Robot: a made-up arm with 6 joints.
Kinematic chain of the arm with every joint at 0, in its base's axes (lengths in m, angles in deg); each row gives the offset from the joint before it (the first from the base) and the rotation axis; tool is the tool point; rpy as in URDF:
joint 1: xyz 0 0 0.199 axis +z
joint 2: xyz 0 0 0 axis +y
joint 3: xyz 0.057 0 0.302 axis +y
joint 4: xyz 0.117 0 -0.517 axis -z
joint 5: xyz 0 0 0 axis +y
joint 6: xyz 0.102 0 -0.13 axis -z
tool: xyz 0 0 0 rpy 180 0 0
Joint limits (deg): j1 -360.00..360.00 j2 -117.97..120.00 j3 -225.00..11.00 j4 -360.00..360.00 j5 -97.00..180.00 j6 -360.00..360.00
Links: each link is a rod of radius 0.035 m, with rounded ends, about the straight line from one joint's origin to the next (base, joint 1, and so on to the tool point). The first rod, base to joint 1, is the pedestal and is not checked.
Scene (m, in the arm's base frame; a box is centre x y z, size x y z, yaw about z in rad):
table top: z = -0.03
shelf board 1: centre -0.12 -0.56 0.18 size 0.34 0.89 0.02 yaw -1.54
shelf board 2: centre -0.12 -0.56 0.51 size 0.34 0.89 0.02 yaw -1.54
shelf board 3: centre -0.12 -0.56 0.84 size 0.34 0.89 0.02 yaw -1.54
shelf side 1: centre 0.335 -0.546 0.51 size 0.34 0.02 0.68 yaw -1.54
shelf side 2: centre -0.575 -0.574 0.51 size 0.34 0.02 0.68 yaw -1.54
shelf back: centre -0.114 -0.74 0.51 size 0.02 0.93 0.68 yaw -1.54
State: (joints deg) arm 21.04 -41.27 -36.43 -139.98 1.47 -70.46
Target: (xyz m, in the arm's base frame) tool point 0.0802 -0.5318 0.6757
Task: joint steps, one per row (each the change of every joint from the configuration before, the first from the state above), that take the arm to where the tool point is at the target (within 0.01 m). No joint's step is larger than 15 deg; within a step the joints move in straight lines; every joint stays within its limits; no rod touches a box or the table.
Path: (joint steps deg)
1: -13.23 -5.32 -0.46 -1.22 -0.07 0.00
2: -13.24 -5.31 -0.46 -1.22 -0.08 0.00
3: -13.23 -5.32 -0.46 -1.21 -0.07 0.00
4: -13.24 -5.32 -0.47 -1.22 -0.07 0.00
5: -13.23 -5.32 -0.46 -1.22 -0.07 0.00
6: -13.23 -5.31 -0.46 -1.22 -0.08 0.00
7: -13.24 -5.32 -0.46 -1.21 -0.07 0.00
8: -13.23 -5.32 -0.46 -1.22 -0.07 0.00
9: 0.47 12.44 -6.01 1.74 7.28 0.00
10: 0.48 12.43 -6.00 1.75 7.28 0.00
11: 0.48 12.44 -6.01 1.75 7.28 0.00
12: 0.47 12.44 -6.00 1.74 7.28 0.00

